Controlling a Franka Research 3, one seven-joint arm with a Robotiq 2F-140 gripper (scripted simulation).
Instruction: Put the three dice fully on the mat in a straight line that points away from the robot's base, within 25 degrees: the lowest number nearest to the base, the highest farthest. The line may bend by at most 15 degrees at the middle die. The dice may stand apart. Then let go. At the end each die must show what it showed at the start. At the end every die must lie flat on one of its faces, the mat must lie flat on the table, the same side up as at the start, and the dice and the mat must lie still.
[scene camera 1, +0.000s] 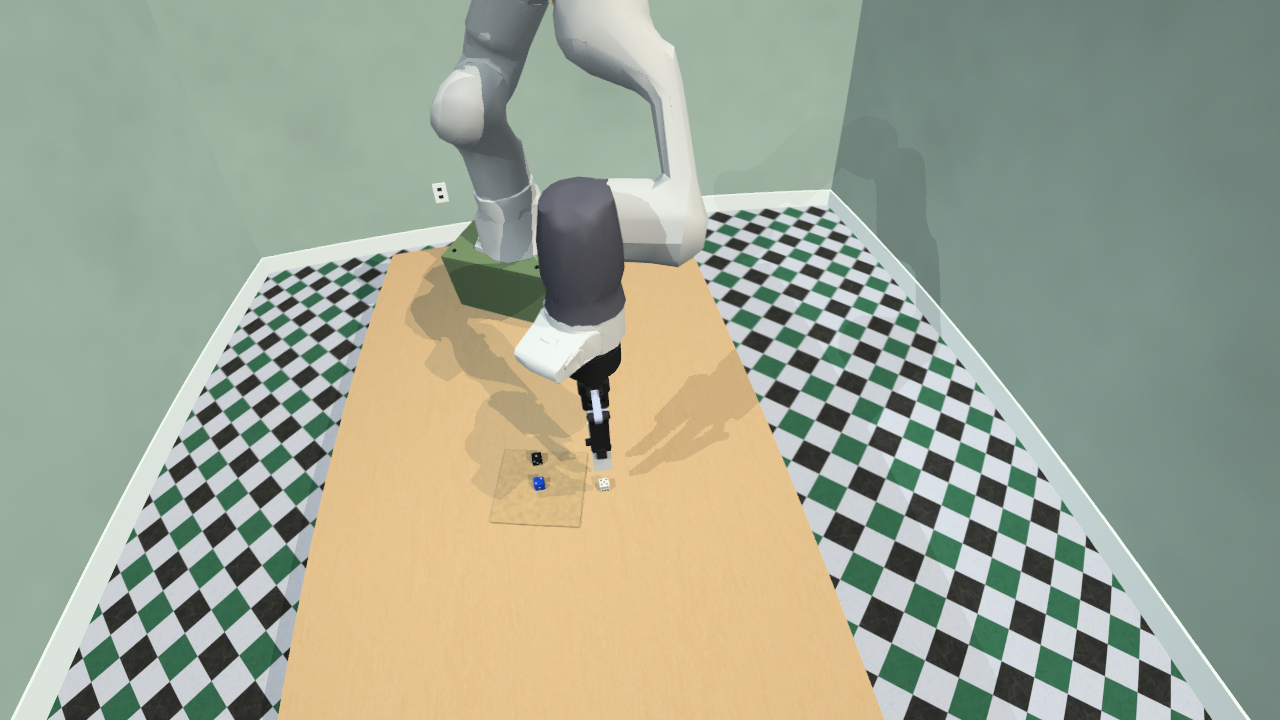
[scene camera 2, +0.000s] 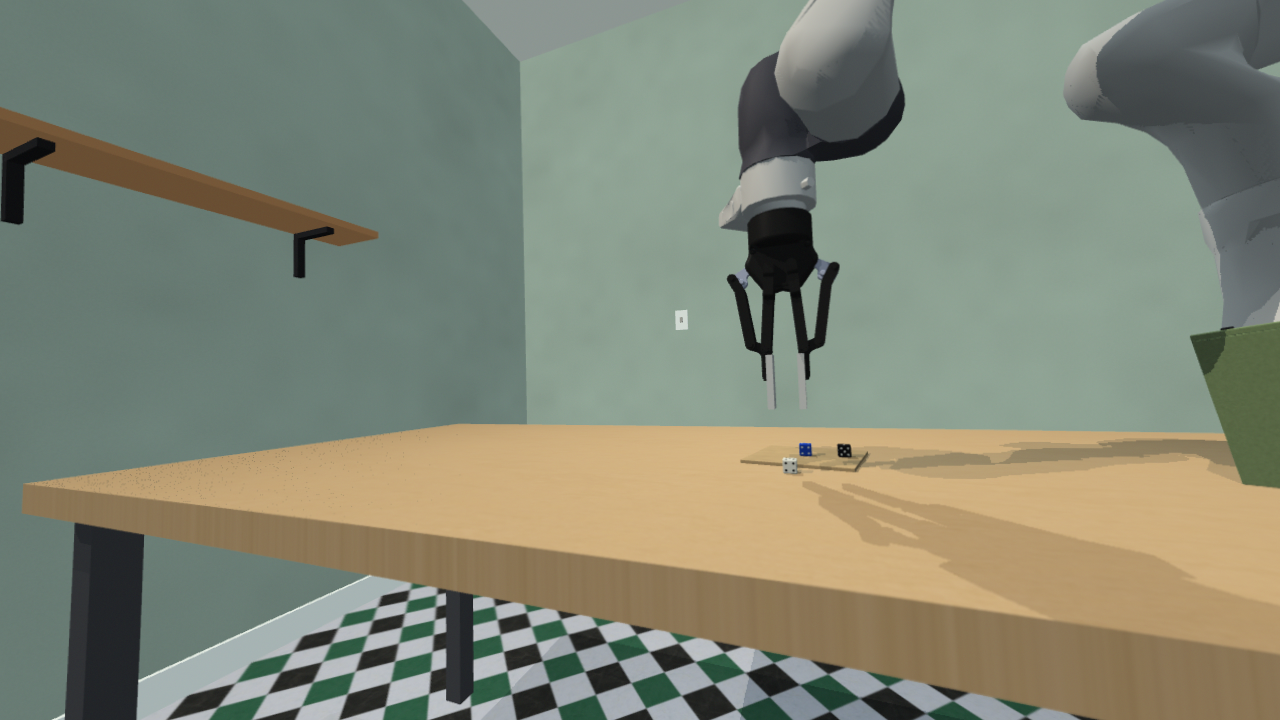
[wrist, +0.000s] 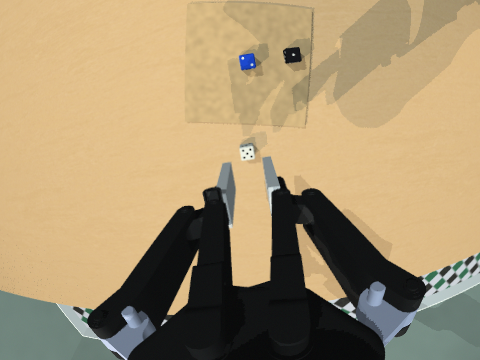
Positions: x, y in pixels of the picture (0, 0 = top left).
Labels:
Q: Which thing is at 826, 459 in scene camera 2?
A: A tan mat.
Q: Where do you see the gripper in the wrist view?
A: At 248, 173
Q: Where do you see a tan mat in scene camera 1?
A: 516, 502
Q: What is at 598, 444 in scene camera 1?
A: The gripper.

